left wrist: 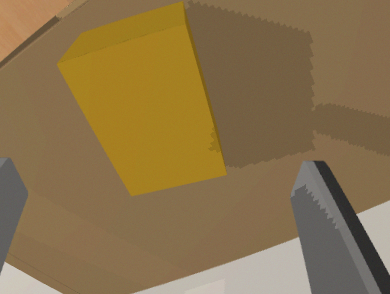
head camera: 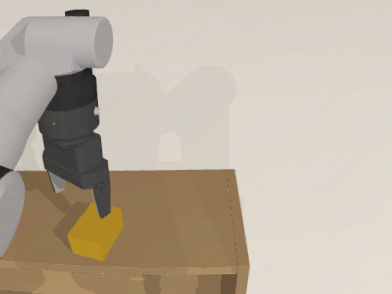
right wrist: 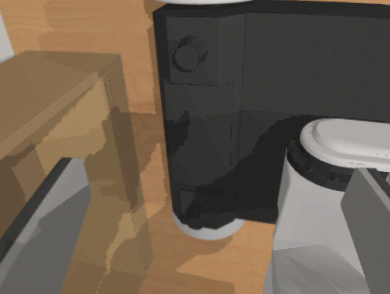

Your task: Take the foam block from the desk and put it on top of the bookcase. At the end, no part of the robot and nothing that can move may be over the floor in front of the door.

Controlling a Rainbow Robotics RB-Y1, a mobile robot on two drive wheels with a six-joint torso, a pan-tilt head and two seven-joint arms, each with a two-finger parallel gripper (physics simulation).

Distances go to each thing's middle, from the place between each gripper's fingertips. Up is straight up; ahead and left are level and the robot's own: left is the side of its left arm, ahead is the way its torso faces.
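The yellow foam block (head camera: 91, 236) is what I measure from first: my right gripper is 41 cm to the right of it, 41 cm short of it and 50 cm below it.
Counted from my left hand, the yellow foam block is 1 cm to the right, 1 cm ahead and 7 cm below. Going by its middle, the block is nearer to my left hand than to my right gripper.
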